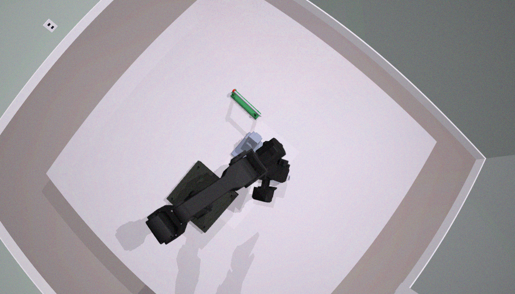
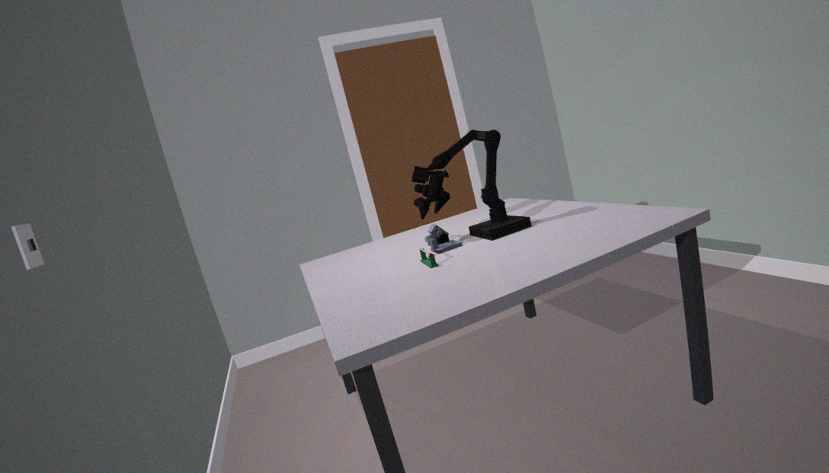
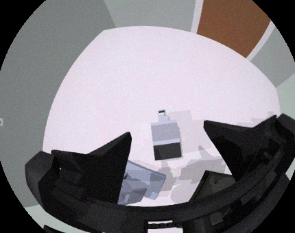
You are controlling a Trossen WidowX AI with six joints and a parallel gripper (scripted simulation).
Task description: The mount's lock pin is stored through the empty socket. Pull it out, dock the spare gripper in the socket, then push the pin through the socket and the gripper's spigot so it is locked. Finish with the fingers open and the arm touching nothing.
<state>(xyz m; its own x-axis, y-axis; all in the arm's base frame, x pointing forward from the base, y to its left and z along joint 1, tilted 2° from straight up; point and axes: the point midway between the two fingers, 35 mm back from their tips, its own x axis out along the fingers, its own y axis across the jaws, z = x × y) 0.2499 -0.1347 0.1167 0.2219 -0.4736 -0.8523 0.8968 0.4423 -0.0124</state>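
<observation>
The spare gripper lies 110 mm below my gripper tip. Also, from my gripper tip: mount (30 mm ahead, 140 mm to the left, 70 mm below); then green cradle (150 mm ahead, 260 mm to the left, 100 mm below).
</observation>
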